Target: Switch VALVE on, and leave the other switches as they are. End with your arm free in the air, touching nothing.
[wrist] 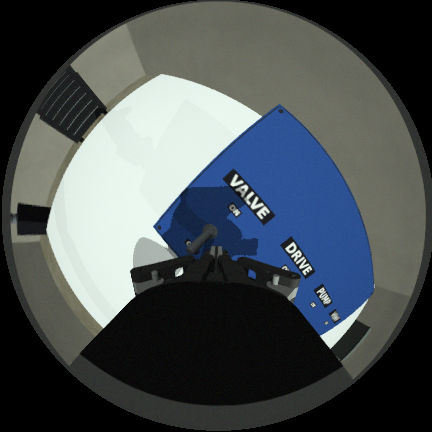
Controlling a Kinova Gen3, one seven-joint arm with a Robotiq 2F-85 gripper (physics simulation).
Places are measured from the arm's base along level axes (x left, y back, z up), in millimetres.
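Pixels of known places: gripper, between the fingertips: (215,252).
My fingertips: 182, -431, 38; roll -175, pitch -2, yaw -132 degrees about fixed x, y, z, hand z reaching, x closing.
Ahead of a thing's pixels: the offset from my fingertips to its top centre, as dx, dy, dz. "pt": to the spot under its first point. Level surfaces: height alone.
A blue panel (315,175) carries the label VALVE @[pt +29, -80, +12] (249,196) with a small ON label @[pt +28, -55, +3] (234,210) below it. The grey VALVE lever @[+27, +3, +29] (200,239) leans away from the ON label, and its tip is beside a small, partly hidden label (188,243) near the panel's edge. My gripper (215,252) is shut and empty. Its fingertips are just to the right of the lever in the view; whether they touch it I cannot tell. The DRIVE label @[-90, -84, +15] (297,257) and PUMP label @[-210, -88, +15] (323,296) are to the lower right. The other levers are hidden behind the gripper.
The panel lies on a white table top @[dz -96] (100,200). A black slatted object (72,104) is beyond the table's upper left edge. A black cylindrical object (34,219) is at the far left. A dark flat object (352,340) is at the lower right.
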